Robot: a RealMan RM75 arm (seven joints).
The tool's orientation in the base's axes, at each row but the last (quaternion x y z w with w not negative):
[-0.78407 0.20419 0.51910 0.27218]
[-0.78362 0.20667 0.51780 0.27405]
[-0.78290 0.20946 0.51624 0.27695]
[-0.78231 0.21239 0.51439 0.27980]
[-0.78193 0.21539 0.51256 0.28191]
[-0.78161 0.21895 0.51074 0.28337]
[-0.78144 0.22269 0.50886 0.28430]
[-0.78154 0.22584 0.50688 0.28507]
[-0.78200 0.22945 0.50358 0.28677]
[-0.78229 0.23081 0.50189 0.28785]
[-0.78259 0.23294 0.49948 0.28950]
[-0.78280 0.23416 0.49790 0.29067]
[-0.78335 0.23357 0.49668 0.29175]
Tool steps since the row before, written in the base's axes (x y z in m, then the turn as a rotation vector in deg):
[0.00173 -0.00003 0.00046 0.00 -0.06 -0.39]
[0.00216 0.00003 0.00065 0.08 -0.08 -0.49]
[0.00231 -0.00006 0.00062 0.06 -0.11 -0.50]
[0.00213 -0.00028 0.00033 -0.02 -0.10 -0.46]
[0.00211 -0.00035 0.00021 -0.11 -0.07 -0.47]
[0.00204 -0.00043 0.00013 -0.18 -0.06 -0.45]
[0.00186 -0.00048 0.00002 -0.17 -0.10 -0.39]
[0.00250 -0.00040 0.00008 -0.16 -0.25 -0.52]
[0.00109 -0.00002 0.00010 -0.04 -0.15 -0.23]
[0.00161 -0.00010 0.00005 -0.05 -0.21 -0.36]
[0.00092 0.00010 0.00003 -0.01 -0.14 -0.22]
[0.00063 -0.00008 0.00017 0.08 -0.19 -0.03]
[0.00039 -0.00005 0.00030 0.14 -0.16 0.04]
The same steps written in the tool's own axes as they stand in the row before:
[0.00023 -0.00112 -0.00138 0.36 0.13 0.08]
[0.00021 -0.00148 -0.00169 0.49 0.12 0.05]
[0.00031 -0.00151 -0.00183 0.49 0.16 0.04]
[0.00052 -0.00118 -0.00175 0.42 0.19 0.09]
[0.00063 -0.00110 -0.00173 0.40 0.22 0.18]
[0.00068 -0.00100 -0.00170 0.35 0.26 0.22]
[0.00072 -0.00084 -0.00157 0.30 0.27 0.17]
[0.00091 -0.00133 -0.00195 0.43 0.40 0.11]
[0.00033 -0.00071 -0.00076 0.21 0.19 0.00]
[0.00059 -0.00098 -0.00114 0.33 0.26 0.01]
[0.00033 -0.00068 -0.00054 0.21 0.16 -0.02]
[0.00010 -0.00039 -0.00052 0.07 0.09 -0.17]
[-0.00012 -0.00029 -0.00039 0.03 0.01 -0.21]

